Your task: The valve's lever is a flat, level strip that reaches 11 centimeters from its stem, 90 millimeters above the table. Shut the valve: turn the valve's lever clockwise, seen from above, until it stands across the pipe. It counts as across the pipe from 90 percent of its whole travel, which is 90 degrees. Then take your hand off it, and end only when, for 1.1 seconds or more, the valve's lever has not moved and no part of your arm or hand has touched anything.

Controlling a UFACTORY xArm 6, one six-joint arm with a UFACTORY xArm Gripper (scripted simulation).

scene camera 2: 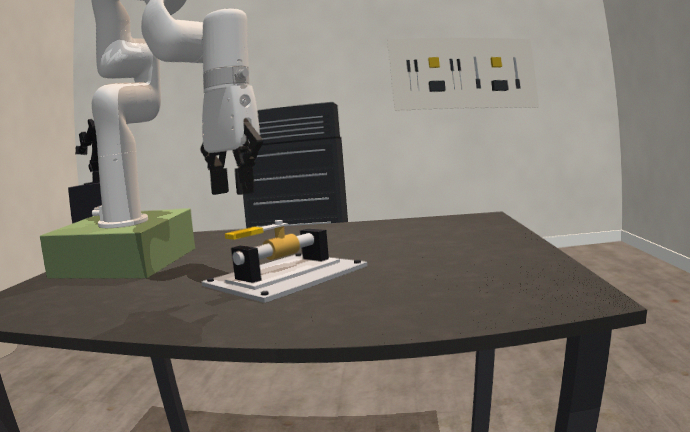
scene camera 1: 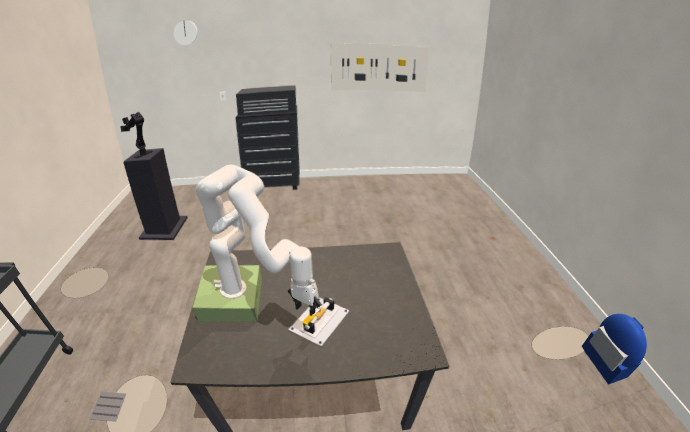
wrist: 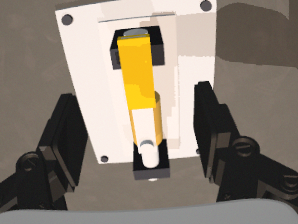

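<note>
There is a valve lever in the pictures. I can see my gripper in the pictures too, and the wrist view also shows my gripper.
</note>
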